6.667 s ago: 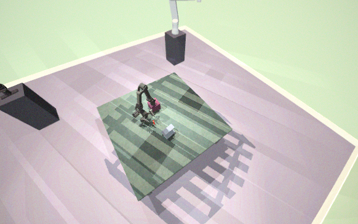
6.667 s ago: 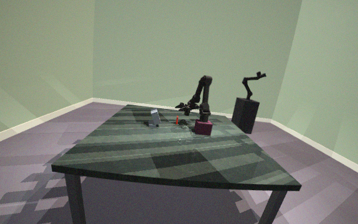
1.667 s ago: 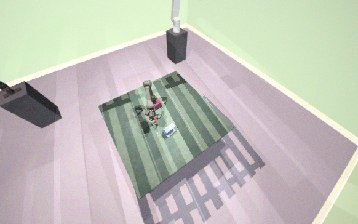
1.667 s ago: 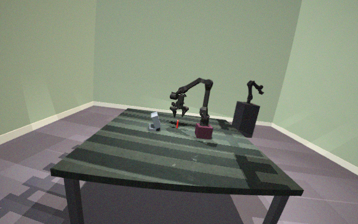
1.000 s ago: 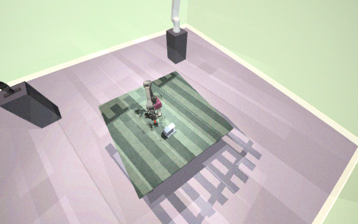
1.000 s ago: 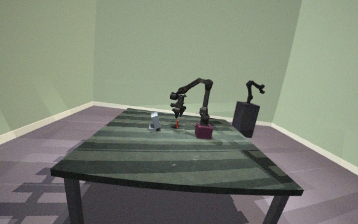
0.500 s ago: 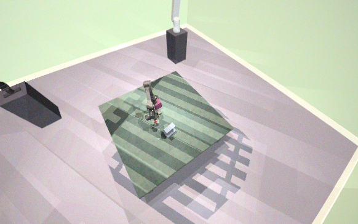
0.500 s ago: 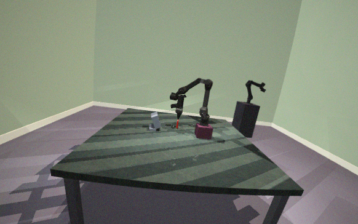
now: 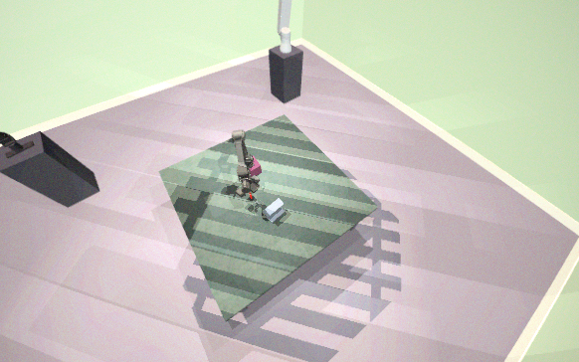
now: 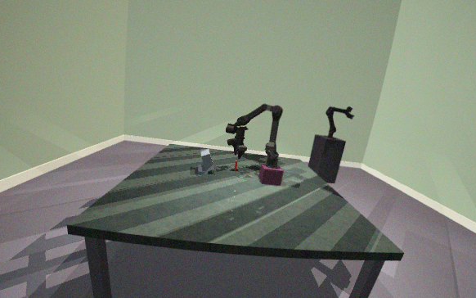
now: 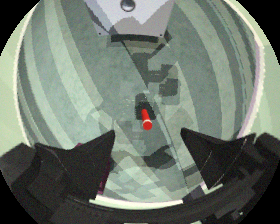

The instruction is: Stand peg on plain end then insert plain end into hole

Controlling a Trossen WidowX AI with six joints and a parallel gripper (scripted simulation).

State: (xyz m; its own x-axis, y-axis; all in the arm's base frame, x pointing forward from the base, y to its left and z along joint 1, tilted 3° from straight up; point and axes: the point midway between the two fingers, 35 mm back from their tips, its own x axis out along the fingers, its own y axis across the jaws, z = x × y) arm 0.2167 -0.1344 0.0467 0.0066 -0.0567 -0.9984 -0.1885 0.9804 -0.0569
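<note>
My gripper tip is 4 cm above the red peg. From my gripper tip the other things lie so: grey sloped panel: 20 cm ahead, 6 cm to the left, 2 cm below.
</note>
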